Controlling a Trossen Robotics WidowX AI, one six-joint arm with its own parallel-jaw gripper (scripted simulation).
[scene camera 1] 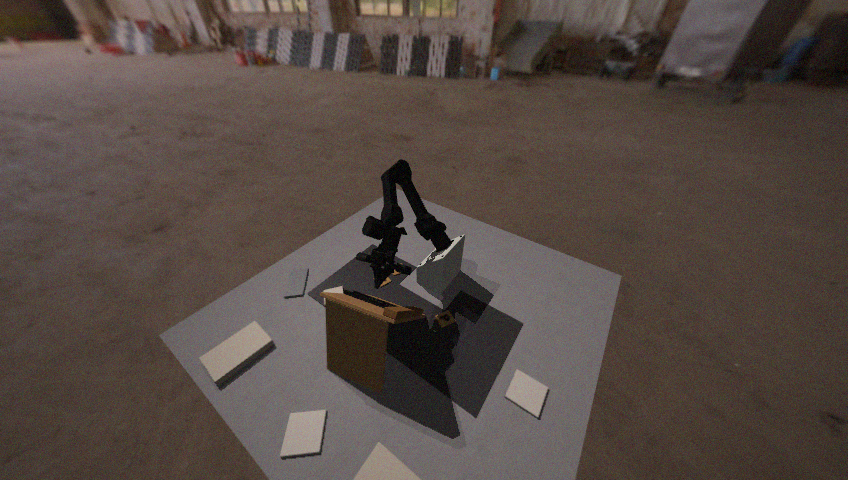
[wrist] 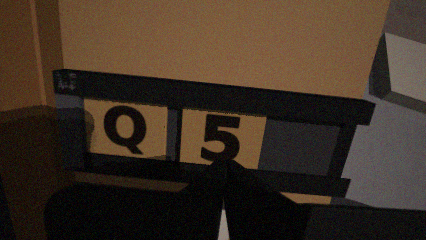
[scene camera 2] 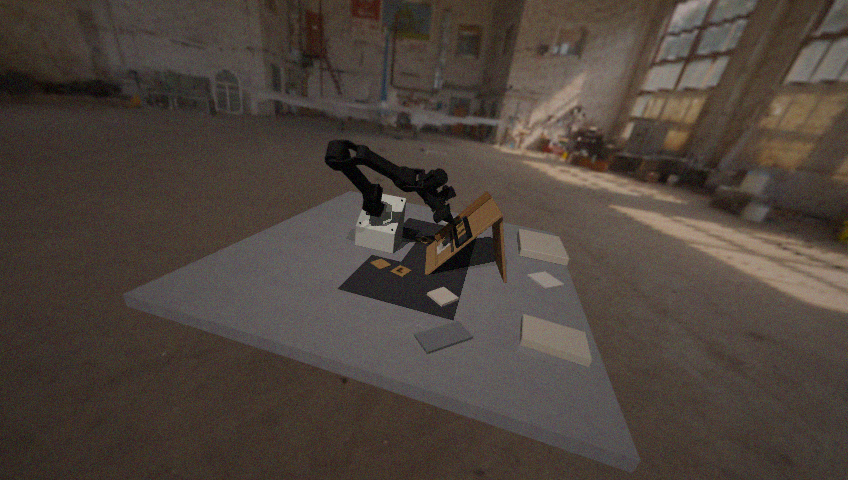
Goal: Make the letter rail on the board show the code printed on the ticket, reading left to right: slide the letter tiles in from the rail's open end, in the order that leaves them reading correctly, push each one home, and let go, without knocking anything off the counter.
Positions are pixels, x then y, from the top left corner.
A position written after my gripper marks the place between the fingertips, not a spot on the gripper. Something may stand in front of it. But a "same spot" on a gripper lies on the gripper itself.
Labels:
my gripper: scene camera 1; wrist; scene camera 2 454,224
same spot on my gripper: (scene camera 1: 380,274) = (wrist: 219,204)
same spot on slanted wooden board: (wrist: 307,73) = (scene camera 1: 352,297)

